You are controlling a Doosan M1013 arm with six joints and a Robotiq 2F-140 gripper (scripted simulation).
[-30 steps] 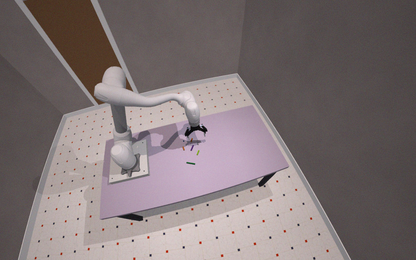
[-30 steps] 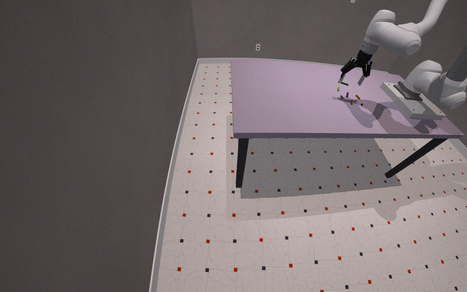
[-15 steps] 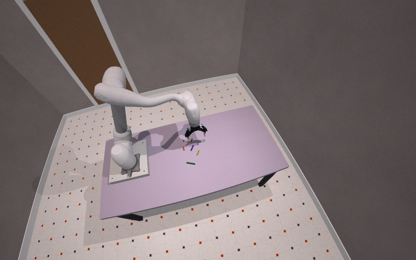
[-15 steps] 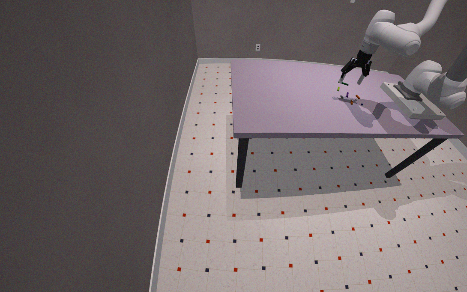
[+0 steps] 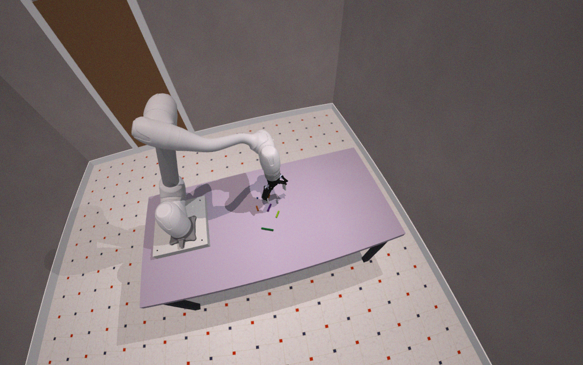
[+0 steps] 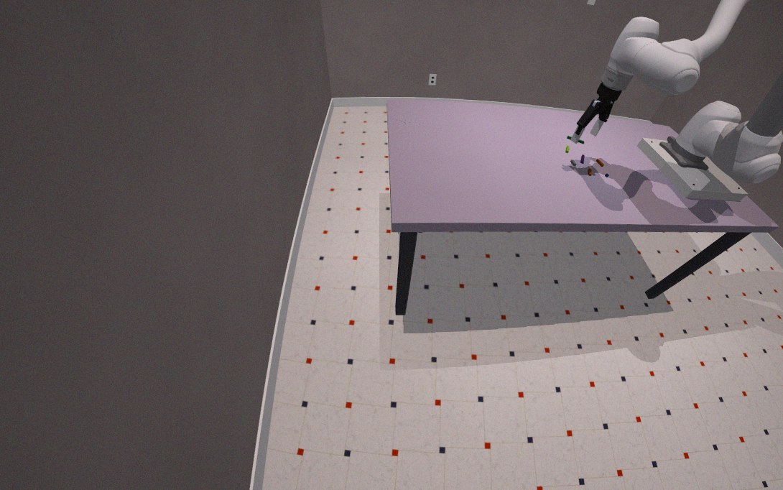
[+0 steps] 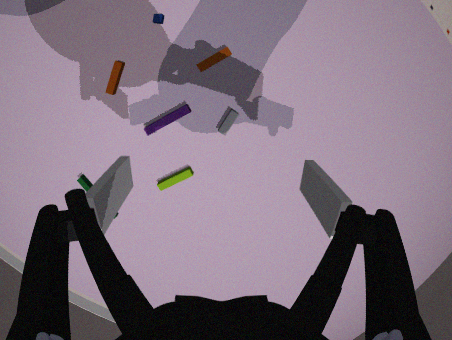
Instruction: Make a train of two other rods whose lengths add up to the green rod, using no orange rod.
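Now: hand 20 mm past the lime rod, 80 mm to the left of it and 110 mm above it. From my hand the other things lie so: grey rod 20 mm to the left, 110 mm below; then small blue rod 130 mm behind, 80 mm to the left, 110 mm below; then purple rod 60 mm behind, 10 mm to the right, 110 mm below.
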